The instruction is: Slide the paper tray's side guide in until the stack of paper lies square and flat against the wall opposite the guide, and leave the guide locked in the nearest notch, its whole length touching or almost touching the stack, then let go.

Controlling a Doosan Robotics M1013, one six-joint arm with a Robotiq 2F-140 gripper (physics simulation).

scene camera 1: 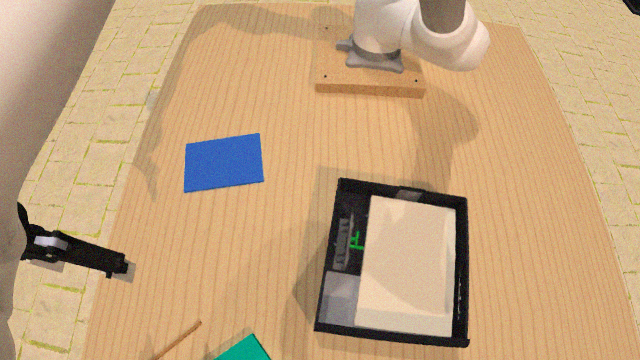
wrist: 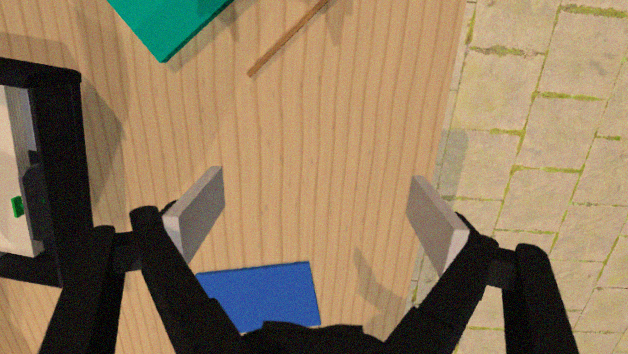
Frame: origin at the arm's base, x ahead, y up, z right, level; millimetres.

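Where they show: gripper, fingertip midpoint: [scene camera 1: 96, 268] [wrist: 316, 190]; arm's base, link origin: [scene camera 1: 375, 53].
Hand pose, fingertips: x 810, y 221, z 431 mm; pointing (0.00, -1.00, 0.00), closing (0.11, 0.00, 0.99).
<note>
Each offset is from my fingertips to the top centre of the thing. "pt": to the spot under its first point.
The black paper tray {dx -143, dy -160, dz -508 mm} [scene camera 1: 463, 270] [wrist: 67, 165] is at the right in the scene view and cut off at the left in the wrist view. The white paper stack {dx -146, dy -214, dz -543 mm} [scene camera 1: 407, 265] [wrist: 9, 150] lies in it near the right wall, with a narrow dark strip between. The side guide {dx -177, dy -174, dz -407 mm} [scene camera 1: 352, 227] [wrist: 36, 200] is dark and stands near the tray's left wall. Its green part {pt dx -169, dy -175, dz -413 mm} [scene camera 1: 356, 241] [wrist: 18, 206] reaches toward the stack, and a dark gap separates guide and stack. My gripper [scene camera 1: 89, 269] [wrist: 316, 190] is open and empty, above the table's left edge, well left of the tray.
A blue plate {dx -352, dy -248, dz -55 mm} [scene camera 1: 224, 162] [wrist: 262, 295] lies left of the tray. A green block {pt dx +83, dy -238, dz -224 mm} [scene camera 1: 247, 350] [wrist: 165, 30] and a thin brown stick {dx +115, dy -248, dz -51 mm} [scene camera 1: 177, 340] [wrist: 287, 39] lie near the front. The arm's base [scene camera 1: 375, 60] stands on a wooden board [scene camera 1: 370, 90] at the back.
</note>
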